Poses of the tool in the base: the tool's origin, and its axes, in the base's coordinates. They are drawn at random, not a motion.
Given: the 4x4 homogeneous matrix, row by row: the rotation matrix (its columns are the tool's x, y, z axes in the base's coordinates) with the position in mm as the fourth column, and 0 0 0 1 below. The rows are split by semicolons.
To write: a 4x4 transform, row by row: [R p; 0 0 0 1], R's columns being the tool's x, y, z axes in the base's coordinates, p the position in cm. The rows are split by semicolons. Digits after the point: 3 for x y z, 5 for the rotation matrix.
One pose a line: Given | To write
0.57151 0.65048 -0.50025 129.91; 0.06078 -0.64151 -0.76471 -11.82; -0.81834 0.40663 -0.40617 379.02; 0 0 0 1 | 0.57151 0.65048 -0.50025 12.991; 0.06078 -0.64151 -0.76471 -1.182; -0.81834 0.40663 -0.40617 37.902; 0 0 0 1
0.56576 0.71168 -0.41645 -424.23; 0.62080 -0.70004 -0.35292 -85.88; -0.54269 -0.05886 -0.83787 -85.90; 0 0 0 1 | 0.56576 0.71168 -0.41645 -42.423; 0.62080 -0.70004 -0.35292 -8.588; -0.54269 -0.05886 -0.83787 -8.590; 0 0 0 1
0.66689 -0.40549 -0.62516 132.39; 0.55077 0.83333 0.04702 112.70; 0.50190 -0.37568 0.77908 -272.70; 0 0 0 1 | 0.66689 -0.40549 -0.62516 13.239; 0.55077 0.83333 0.04702 11.270; 0.50190 -0.37568 0.77908 -27.270; 0 0 0 1
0.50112 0.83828 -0.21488 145.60; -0.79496 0.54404 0.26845 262.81; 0.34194 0.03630 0.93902 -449.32; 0 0 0 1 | 0.50112 0.83828 -0.21488 14.560; -0.79496 0.54404 0.26845 26.281; 0.34194 0.03630 0.93902 -44.932; 0 0 0 1
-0.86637 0.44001 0.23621 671.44; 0.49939 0.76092 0.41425 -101.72; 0.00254 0.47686 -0.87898 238.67; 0 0 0 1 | -0.86637 0.44001 0.23621 67.144; 0.49939 0.76092 0.41425 -10.172; 0.00254 0.47686 -0.87898 23.867; 0 0 0 1
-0.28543 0.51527 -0.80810 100.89; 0.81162 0.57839 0.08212 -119.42; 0.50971 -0.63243 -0.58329 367.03; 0 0 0 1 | -0.28543 0.51527 -0.80810 10.089; 0.81162 0.57839 0.08212 -11.942; 0.50971 -0.63243 -0.58329 36.703; 0 0 0 1
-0.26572 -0.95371 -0.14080 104.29; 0.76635 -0.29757 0.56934 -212.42; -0.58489 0.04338 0.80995 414.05; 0 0 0 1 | -0.26572 -0.95371 -0.14080 10.429; 0.76635 -0.29757 0.56934 -21.242; -0.58489 0.04338 0.80995 41.405; 0 0 0 1
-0.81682 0.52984 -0.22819 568.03; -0.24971 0.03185 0.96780 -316.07; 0.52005 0.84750 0.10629 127.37; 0 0 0 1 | -0.81682 0.52984 -0.22819 56.803; -0.24971 0.03185 0.96780 -31.607; 0.52005 0.84750 0.10629 12.737; 0 0 0 1
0.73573 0.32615 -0.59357 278.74; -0.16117 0.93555 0.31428 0.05; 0.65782 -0.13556 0.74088 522.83; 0 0 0 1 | 0.73573 0.32615 -0.59357 27.874; -0.16117 0.93555 0.31428 0.005; 0.65782 -0.13556 0.74088 52.283; 0 0 0 1
